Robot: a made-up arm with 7 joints. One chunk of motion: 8 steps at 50 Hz.
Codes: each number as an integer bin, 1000 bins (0 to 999) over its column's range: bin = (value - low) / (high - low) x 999, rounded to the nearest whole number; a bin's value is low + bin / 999 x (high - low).
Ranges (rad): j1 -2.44..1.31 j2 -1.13..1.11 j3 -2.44..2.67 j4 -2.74..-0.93 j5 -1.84..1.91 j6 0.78..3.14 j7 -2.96..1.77
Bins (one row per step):
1: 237 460 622 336 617 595 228
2: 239 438 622 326 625 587 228
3: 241 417 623 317 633 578 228
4: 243 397 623 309 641 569 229
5: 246 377 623 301 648 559 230
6: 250 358 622 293 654 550 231
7: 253 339 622 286 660 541 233
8: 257 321 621 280 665 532 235
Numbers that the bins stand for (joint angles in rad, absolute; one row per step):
1: -1.5504 -0.0986 0.7416 -2.1312 0.4761 2.1856 -1.8805
2: -1.5429 -0.1479 0.7416 -2.1493 0.5061 2.1667 -1.8805
3: -1.5353 -0.1950 0.7467 -2.1657 0.5361 2.1454 -1.8805
4: -1.5278 -0.2398 0.7467 -2.1802 0.5662 2.1242 -1.8757
5: -1.5166 -0.2847 0.7467 -2.1946 0.5924 2.1006 -1.8710
6: -1.5016 -0.3273 0.7416 -2.2091 0.6150 2.0793 -1.8663
7: -1.4903 -0.3699 0.7416 -2.2218 0.6375 2.0580 -1.8568
8: -1.4753 -0.4102 0.7365 -2.2327 0.6562 2.0368 -1.8473

